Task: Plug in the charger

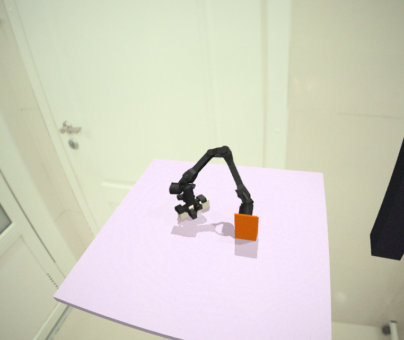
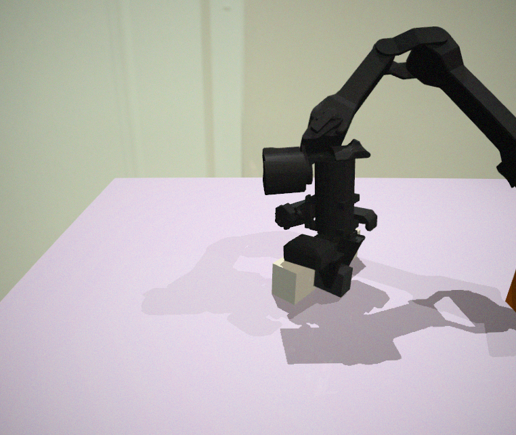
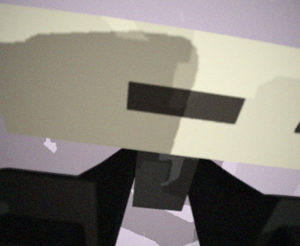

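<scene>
The two-prong charger is 10 mm ahead of my gripper tip, 10 mm to the right of it and 10 mm above it.
</scene>
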